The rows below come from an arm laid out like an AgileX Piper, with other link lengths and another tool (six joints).
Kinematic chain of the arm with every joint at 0, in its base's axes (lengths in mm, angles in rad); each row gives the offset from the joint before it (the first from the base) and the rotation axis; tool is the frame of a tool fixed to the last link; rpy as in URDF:
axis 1: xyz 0 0 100.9 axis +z
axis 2: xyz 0 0 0 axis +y
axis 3: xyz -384.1 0 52.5 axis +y
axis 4: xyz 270.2 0 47.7 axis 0.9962 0 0.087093
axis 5: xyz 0 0 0 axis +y
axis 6: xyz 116.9 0 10.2 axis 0.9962 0 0.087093
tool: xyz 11.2 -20 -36.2 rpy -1.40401 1.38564 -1.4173
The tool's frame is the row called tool.
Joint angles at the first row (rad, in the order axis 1, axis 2, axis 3, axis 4, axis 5, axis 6):
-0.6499, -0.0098, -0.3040, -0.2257, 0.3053, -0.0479
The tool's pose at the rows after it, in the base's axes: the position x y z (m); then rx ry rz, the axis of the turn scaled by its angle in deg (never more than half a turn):
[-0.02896, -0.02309, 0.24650, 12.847, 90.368, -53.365]
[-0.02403, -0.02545, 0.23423, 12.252, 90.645, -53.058]
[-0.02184, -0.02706, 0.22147, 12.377, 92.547, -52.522]
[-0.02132, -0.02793, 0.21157, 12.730, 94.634, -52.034]
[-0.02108, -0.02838, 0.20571, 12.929, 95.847, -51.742]
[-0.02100, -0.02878, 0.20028, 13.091, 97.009, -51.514]
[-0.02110, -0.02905, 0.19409, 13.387, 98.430, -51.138]
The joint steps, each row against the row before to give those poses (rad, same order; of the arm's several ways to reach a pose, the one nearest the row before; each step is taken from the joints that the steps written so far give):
0.0000, -0.0004, 0.0593, 0.0000, -0.0620, -0.0039
0.0000, -0.0001, 0.0471, 0.0001, -0.0440, -0.0010
0.0000, 0.0001, 0.0340, -0.0002, -0.0019, 0.0002
0.0000, -0.0001, 0.0210, 0.0003, 0.0149, -0.0003
0.0000, 0.0001, 0.0126, -0.0001, 0.0082, 0.0001
0.0000, -0.0001, 0.0115, -0.0011, 0.0083, 0.0002
0.0000, 0.0001, 0.0121, 0.0008, 0.0126, 0.0000

